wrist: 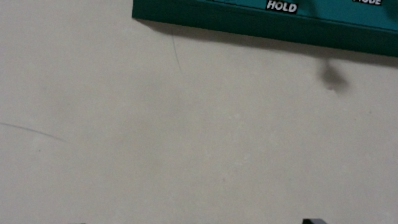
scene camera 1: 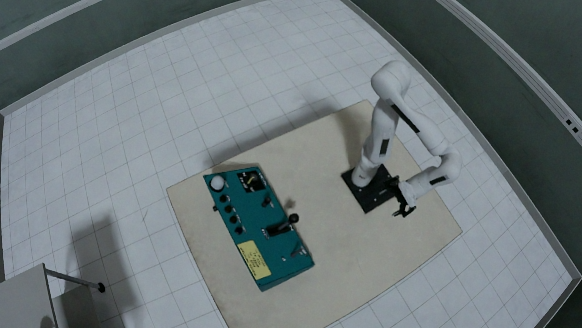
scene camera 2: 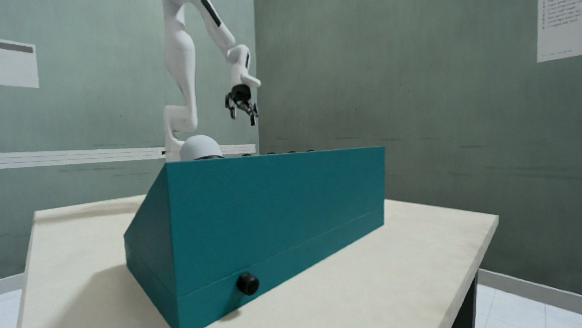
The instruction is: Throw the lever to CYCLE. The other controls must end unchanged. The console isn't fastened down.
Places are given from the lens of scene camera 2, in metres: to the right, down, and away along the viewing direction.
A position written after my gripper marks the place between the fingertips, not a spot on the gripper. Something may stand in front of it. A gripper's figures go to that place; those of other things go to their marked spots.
my gripper [scene camera 2: 244, 122]: -0.18, -0.16, 0.95
teal console [scene camera 2: 205, 226]: -0.10, 0.07, 0.28
